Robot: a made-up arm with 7 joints. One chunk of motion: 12 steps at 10 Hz.
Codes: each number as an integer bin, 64 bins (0 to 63) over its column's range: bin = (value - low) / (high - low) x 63, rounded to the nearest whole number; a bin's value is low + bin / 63 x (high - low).
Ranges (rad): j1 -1.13..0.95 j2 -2.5..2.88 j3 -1.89..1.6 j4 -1..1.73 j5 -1.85..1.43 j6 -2.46..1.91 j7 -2.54..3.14
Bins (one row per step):
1: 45 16 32 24 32 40 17
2: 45 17 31 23 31 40 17
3: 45 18 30 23 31 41 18
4: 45 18 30 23 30 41 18
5: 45 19 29 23 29 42 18
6: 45 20 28 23 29 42 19
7: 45 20 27 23 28 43 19
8: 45 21 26 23 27 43 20
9: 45 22 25 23 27 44 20
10: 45 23 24 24 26 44 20
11: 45 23 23 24 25 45 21
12: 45 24 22 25 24 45 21
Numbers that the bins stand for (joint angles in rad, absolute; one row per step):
1: 0.3557 -1.1337 -0.1173 0.0400 -0.1840 0.3146 -1.0073
2: 0.3557 -1.0483 -0.1727 -0.0033 -0.2360 0.3146 -1.0073
3: 0.3557 -0.9629 -0.2281 -0.0033 -0.2360 0.3840 -0.9171
4: 0.3557 -0.9629 -0.2281 -0.0033 -0.2881 0.3840 -0.9171
5: 0.3557 -0.8775 -0.2835 -0.0033 -0.3402 0.4533 -0.9171
6: 0.3557 -0.7921 -0.3389 -0.0033 -0.3402 0.4533 -0.8270
7: 0.3557 -0.7921 -0.3943 -0.0033 -0.3922 0.5227 -0.8270
8: 0.3557 -0.7067 -0.4497 -0.0033 -0.4443 0.5227 -0.7368
9: 0.3557 -0.6213 -0.5051 -0.0033 -0.4443 0.5921 -0.7368
10: 0.3557 -0.5359 -0.5605 0.0400 -0.4963 0.5921 -0.7368
11: 0.3557 -0.5359 -0.6159 0.0400 -0.5484 0.6614 -0.6467
12: 0.3557 -0.4505 -0.6713 0.0833 -0.6005 0.6614 -0.6467

